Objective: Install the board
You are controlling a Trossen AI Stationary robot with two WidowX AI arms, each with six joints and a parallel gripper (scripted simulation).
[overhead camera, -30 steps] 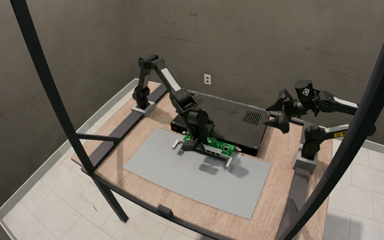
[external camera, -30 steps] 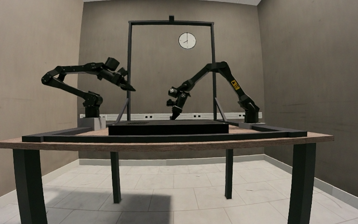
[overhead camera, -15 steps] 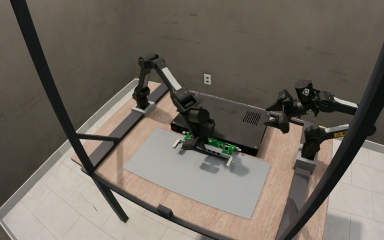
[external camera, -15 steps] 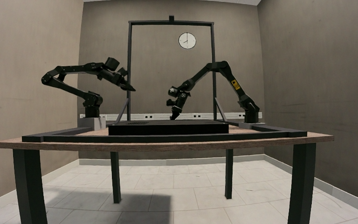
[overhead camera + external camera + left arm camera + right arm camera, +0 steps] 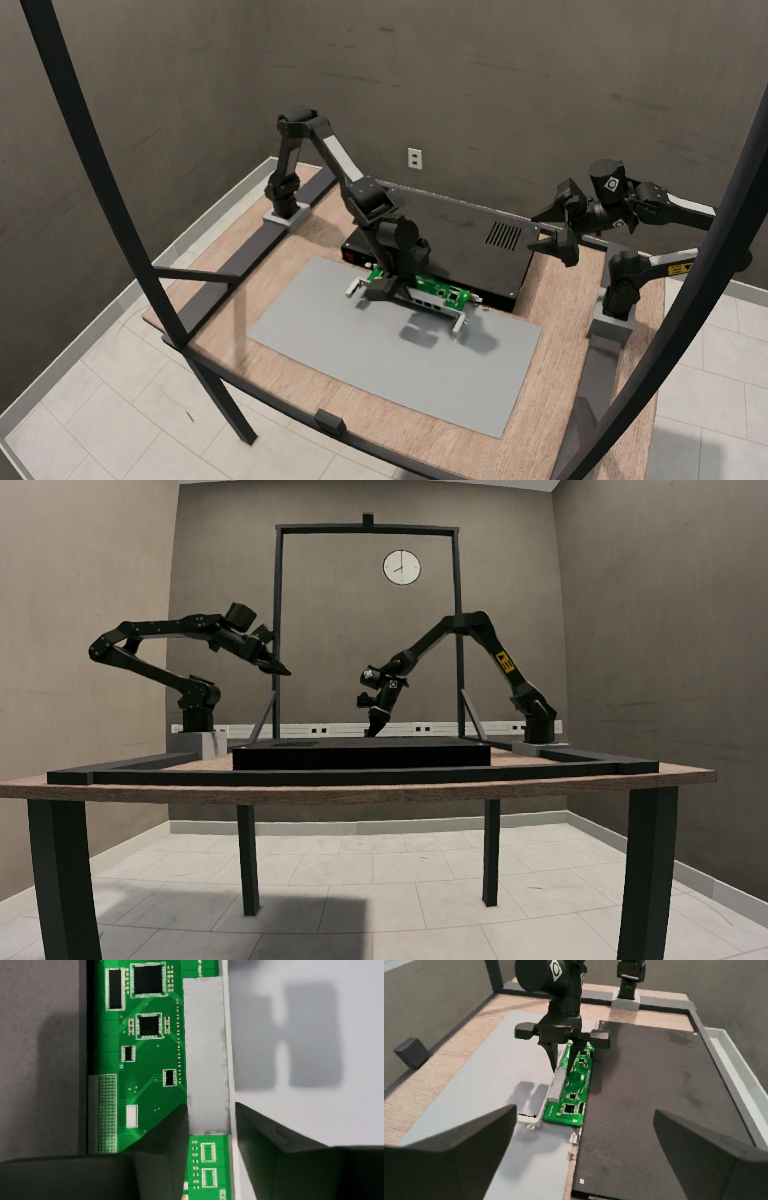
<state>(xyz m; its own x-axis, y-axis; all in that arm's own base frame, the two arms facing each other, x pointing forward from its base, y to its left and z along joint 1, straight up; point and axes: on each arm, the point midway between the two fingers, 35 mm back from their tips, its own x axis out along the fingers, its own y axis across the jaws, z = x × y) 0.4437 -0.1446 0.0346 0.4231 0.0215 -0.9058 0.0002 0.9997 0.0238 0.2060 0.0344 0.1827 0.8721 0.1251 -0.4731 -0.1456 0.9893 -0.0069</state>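
Now: the green board 10 mm to the right of my left hand and 30 mm below it. From my left hand the other things lie so: black enclosure 180 mm ahead, 10 mm to the right, 30 mm below; then grey mat 100 mm behind, 20 mm to the right, 70 mm below.
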